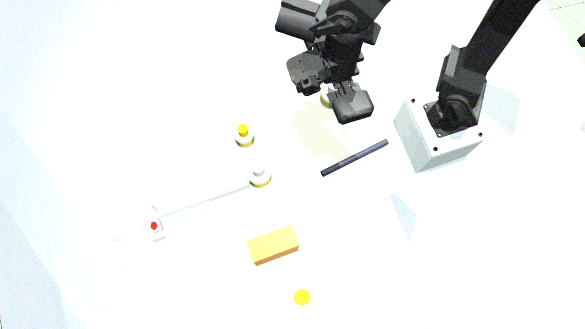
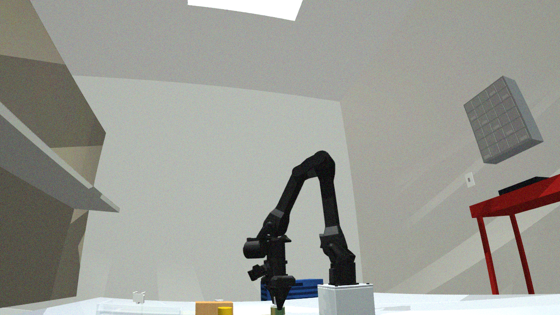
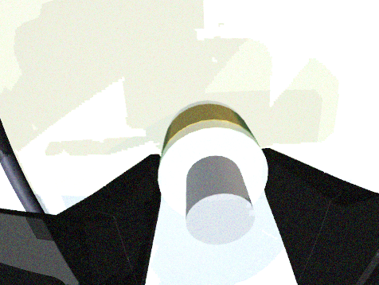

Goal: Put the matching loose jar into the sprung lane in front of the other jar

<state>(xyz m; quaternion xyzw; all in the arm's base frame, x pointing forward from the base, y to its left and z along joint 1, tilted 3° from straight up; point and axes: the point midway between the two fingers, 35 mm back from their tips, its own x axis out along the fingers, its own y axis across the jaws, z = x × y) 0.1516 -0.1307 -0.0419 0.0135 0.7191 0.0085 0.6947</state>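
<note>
Now: gripper tip 130 mm to the right of the dark rod and 20 mm above it. Also, from my gripper tip: clear sprung lane (330 mm ahead, 130 mm to the left); then red mark (360 mm ahead, 150 mm to the left, 50 mm above).
</note>
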